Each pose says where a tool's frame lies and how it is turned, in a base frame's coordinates. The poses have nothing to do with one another.
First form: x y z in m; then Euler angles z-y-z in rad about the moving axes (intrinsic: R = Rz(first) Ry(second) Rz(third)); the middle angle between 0 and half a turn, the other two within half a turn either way.
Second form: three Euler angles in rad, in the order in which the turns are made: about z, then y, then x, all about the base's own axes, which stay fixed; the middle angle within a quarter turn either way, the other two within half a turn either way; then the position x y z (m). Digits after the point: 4 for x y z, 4 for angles.
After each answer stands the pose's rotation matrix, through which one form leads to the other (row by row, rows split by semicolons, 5 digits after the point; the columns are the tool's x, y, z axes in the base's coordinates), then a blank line. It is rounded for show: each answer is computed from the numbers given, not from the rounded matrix.
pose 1, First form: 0.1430, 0.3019, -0.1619, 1.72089, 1.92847, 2.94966
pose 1, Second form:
-1.8156, -0.1405, -1.9322, 0.1430, 0.3019, -0.1619
-0.24000 0.96061 -0.14007; 0.31128 0.21282 0.92618; 0.91951 0.17868 -0.35010

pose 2, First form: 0.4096, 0.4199, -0.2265, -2.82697, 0.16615, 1.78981
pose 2, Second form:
-1.0331, -0.1579, 0.0518, 0.4096, 0.4199, -0.2265
0.50582 0.84818 -0.15727; -0.86189 0.50451 -0.05118; 0.03593 0.16144 0.98623

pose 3, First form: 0.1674, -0.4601, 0.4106, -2.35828, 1.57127, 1.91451
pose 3, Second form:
0.3442, -0.7875, 1.5715, 0.1674, -0.4601, 0.4106
0.66424 -0.23810 -0.70858; -0.66725 0.23847 -0.70563; 0.33699 0.94151 -0.00047

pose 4, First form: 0.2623, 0.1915, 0.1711, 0.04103, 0.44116, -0.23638
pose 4, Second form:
-0.1910, 0.4408, -0.0194, 0.2623, 0.1915, 0.1711
0.88798 0.17171 0.42663; -0.19793 0.98006 0.01751; -0.41512 -0.09999 0.90426

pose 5, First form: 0.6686, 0.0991, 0.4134, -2.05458, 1.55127, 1.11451
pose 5, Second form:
-0.4665, -0.4837, 1.5487, 0.6686, 0.0991, 0.4134
0.79068 0.39821 -0.46504; -0.42516 -0.18943 -0.88507; -0.44053 0.89752 0.01953

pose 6, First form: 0.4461, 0.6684, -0.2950, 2.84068, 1.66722, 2.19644
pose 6, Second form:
-2.8168, -1.2553, -1.8862, 0.4461, 0.6684, -0.2950
-0.29410 0.09904 -0.95063; -0.75745 0.58244 0.29502; 0.58290 0.80682 -0.09627

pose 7, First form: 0.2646, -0.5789, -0.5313, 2.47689, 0.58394, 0.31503
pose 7, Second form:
2.7025, -0.4489, -0.3870, 0.2646, -0.5789, -0.5313
-0.81548 -0.38300 -0.43394; 0.24541 -0.90782 0.34007; -0.52418 0.17082 0.83430

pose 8, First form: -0.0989, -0.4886, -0.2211, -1.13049, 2.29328, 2.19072
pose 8, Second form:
0.3179, 0.3254, 2.3432, -0.0989, -0.4886, -0.2211
0.90003 -0.29617 0.31973; -0.00062 -0.73449 -0.67862; 0.43583 0.61058 -0.66125

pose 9, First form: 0.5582, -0.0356, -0.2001, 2.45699, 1.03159, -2.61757
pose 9, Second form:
-0.4853, -0.7272, -0.8130, 0.5582, -0.0356, -0.2001
0.66080 0.34849 -0.66476; 0.10650 0.83318 0.54264; 0.74297 -0.42937 0.51346

